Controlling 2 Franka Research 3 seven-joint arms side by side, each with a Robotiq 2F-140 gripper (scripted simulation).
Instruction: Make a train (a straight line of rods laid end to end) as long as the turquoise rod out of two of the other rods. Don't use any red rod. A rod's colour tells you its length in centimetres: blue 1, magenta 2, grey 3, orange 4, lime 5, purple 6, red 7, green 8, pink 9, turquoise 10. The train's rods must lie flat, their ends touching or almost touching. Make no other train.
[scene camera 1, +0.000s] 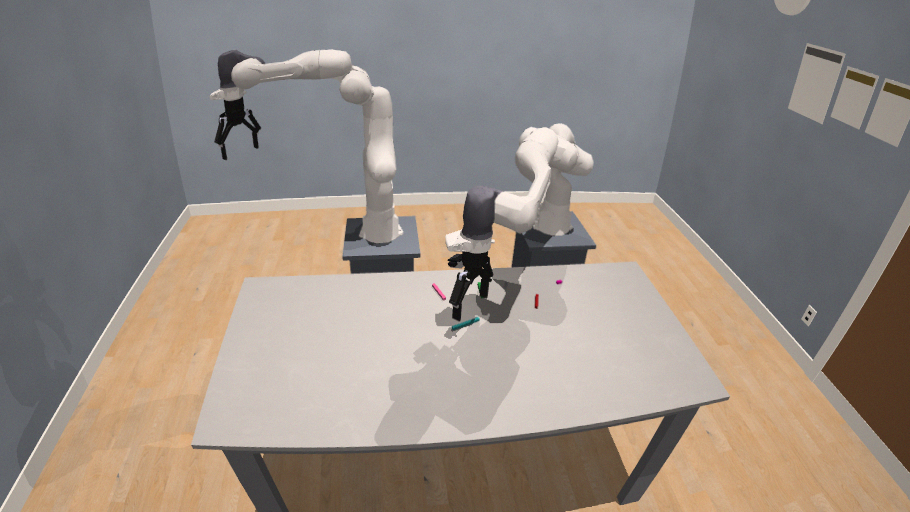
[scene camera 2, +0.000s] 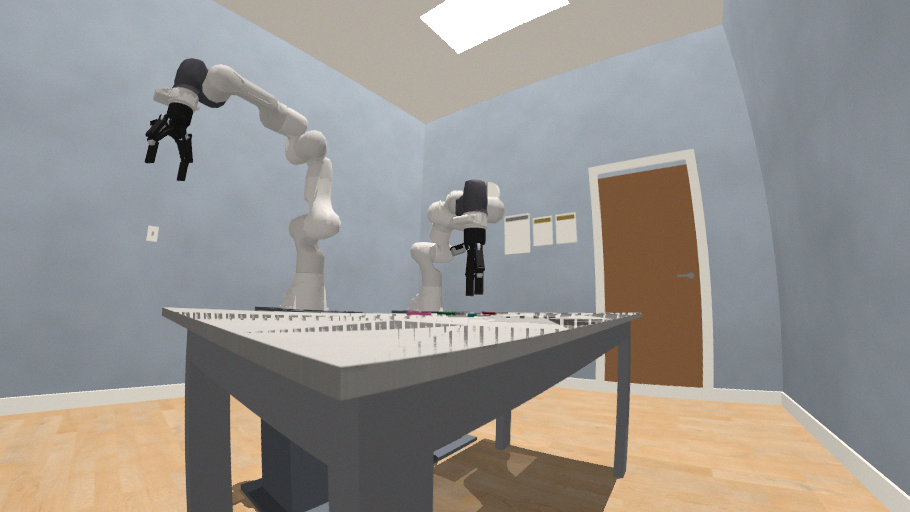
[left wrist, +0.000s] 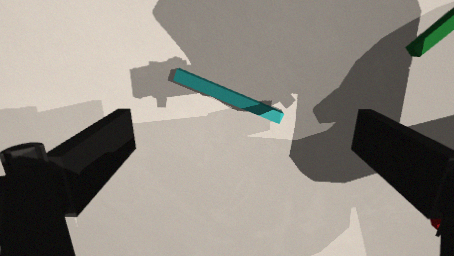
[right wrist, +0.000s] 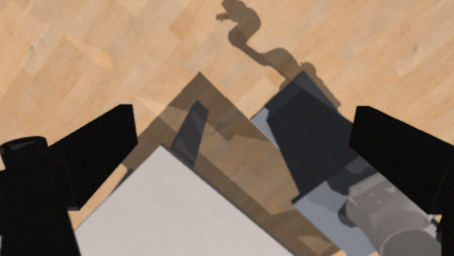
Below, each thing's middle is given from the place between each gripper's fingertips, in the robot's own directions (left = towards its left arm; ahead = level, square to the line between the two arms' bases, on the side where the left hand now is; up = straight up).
My left gripper (scene camera 1: 470, 307) is now 8 cm above the turquoise rod (left wrist: 181, 76) and 1 cm to the left of it.
Right now my right hand (scene camera 2: 166, 172) is 810 mm to the right of the turquoise rod, 600 mm short of it and 410 mm above it.
